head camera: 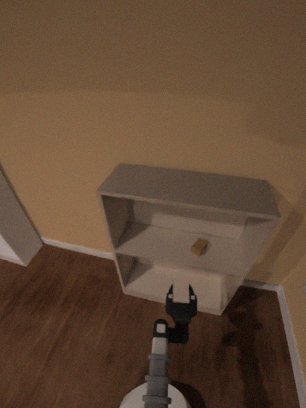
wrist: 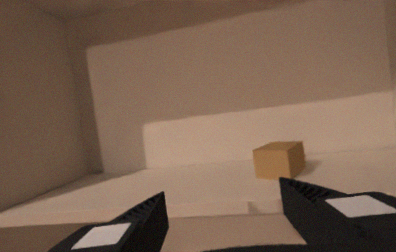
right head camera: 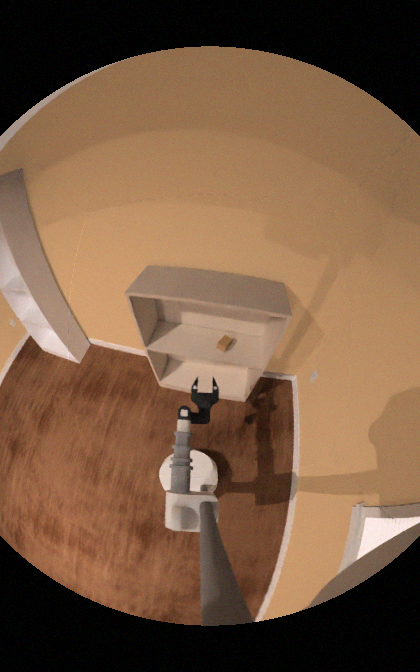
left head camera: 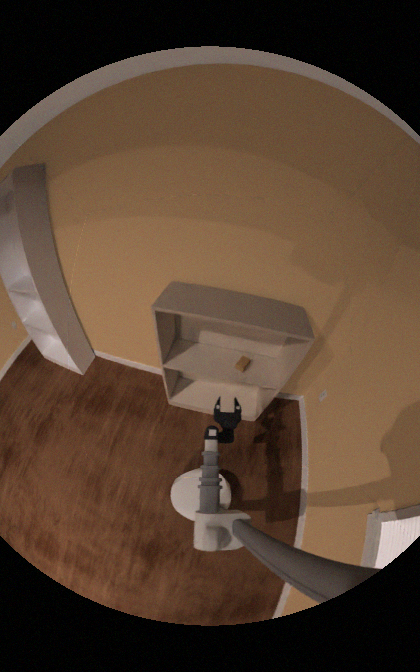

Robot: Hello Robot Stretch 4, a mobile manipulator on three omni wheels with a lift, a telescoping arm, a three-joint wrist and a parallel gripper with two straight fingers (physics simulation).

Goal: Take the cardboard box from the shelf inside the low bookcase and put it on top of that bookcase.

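Places are measured from the robot's base along level axes (x right, y back, z down), in metres.
Pixels of known places: gripper, fingertip midpoint: [head camera: 181,285] [wrist: 222,201].
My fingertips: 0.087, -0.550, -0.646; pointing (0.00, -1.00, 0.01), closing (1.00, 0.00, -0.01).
Behind a point stands the place of what it marks, as x, y, z.
The cardboard box [head camera: 199,246] {0.203, -0.805, -0.635} [left head camera: 243,363] [right head camera: 225,343] [wrist: 278,161] {0.190, -0.778, -0.616} is a small brown block on the middle shelf of the low bookcase, right of centre. The low bookcase [head camera: 190,189] {0.104, -0.816, -1.033} [left head camera: 235,307] [right head camera: 212,290] is pale grey, open at the front, and stands against the wall; its top board shows. My gripper [head camera: 181,290] {0.087, -0.550, -0.646} [left head camera: 227,401] [right head camera: 205,382] [wrist: 222,201] {0.087, -0.550, -0.646} is open and empty, at the front of the bookcase. In the wrist view the box is beyond the fingertips, up and to the right, near the right finger, and apart from it.
A taller white shelf unit [left head camera: 45,260] [right head camera: 35,250] stands at the left against the wall. The bookcase's left side panel [wrist: 35,100] {-0.291, -0.903, -0.790} shows in the wrist view. A side wall with a white baseboard [head camera: 292,340] {0.928, -0.469, -0.044} runs along the right. The robot's white base [left head camera: 180,492] is on the wooden floor behind the gripper.
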